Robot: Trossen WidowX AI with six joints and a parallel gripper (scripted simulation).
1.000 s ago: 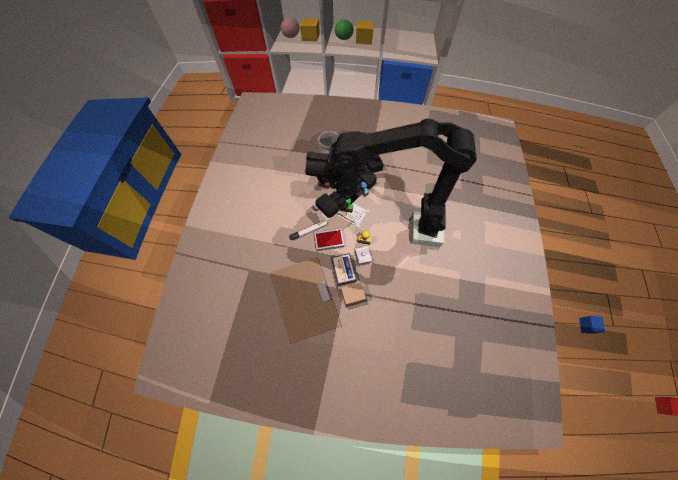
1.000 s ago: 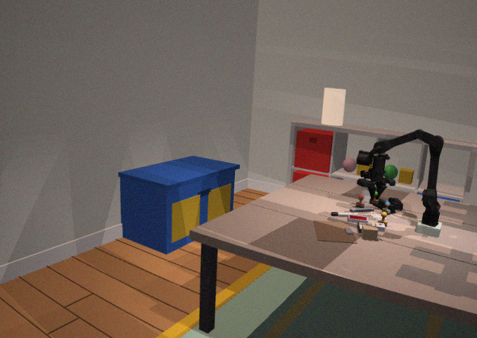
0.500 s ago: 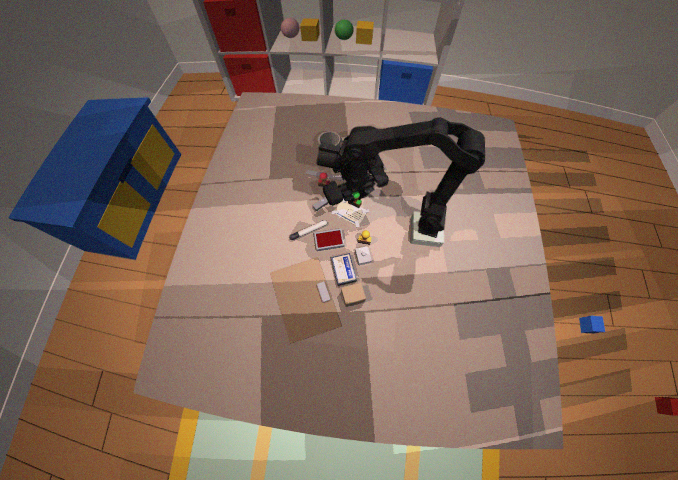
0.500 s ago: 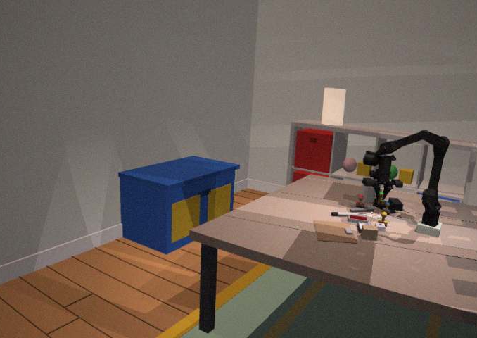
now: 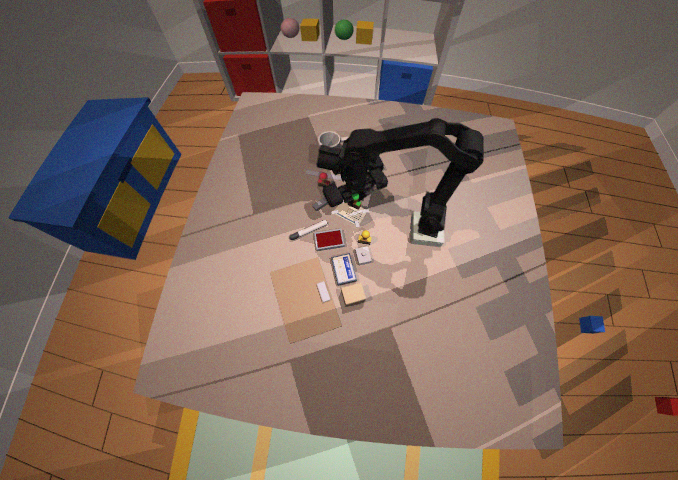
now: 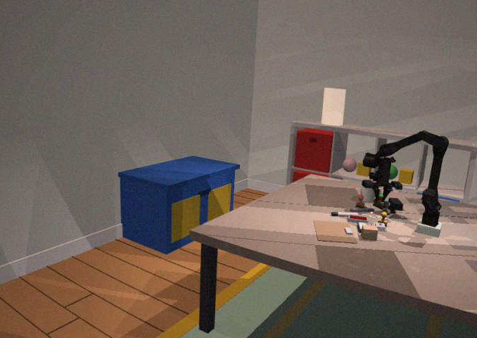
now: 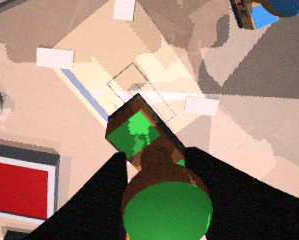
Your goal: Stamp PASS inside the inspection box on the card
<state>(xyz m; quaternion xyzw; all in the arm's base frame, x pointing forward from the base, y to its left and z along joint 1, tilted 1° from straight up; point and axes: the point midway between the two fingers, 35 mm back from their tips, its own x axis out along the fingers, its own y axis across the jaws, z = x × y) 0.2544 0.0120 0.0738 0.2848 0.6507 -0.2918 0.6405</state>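
The white card lies 1 cm ahead of my gripper tip and 8 cm below it. Round my gripper tip: blue-knobbed stamp 1 cm behind, 10 cm to the right, 6 cm below; yellow-knobbed stamp 6 cm behind, 9 cm to the left, 6 cm below; green-knobbed stamp right at my gripper tip.
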